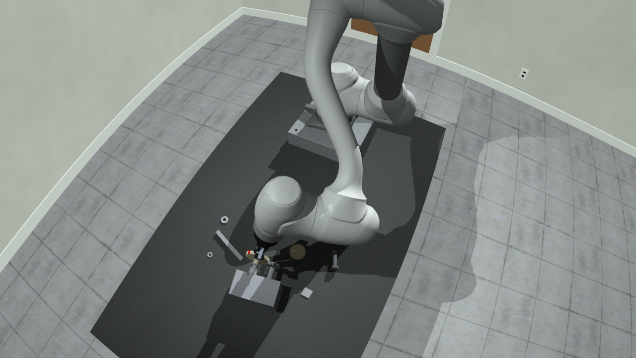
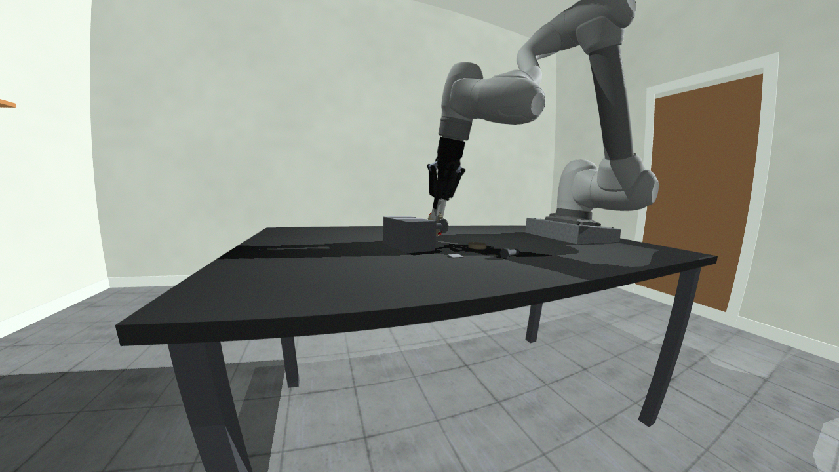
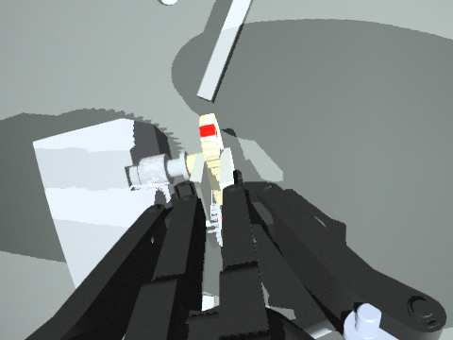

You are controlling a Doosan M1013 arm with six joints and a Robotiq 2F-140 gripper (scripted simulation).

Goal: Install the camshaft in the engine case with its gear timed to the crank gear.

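The small crank gear lies 50 mm to the left of my hand and 50 mm below it. From my hand the other things lie so: small grey block: 180 mm to the left, 110 mm below, 30 mm ahead; then grey bar: 150 mm to the right, 100 mm below, 10 mm behind; then tan disc: 100 mm below, 90 mm to the left, 90 mm behind.
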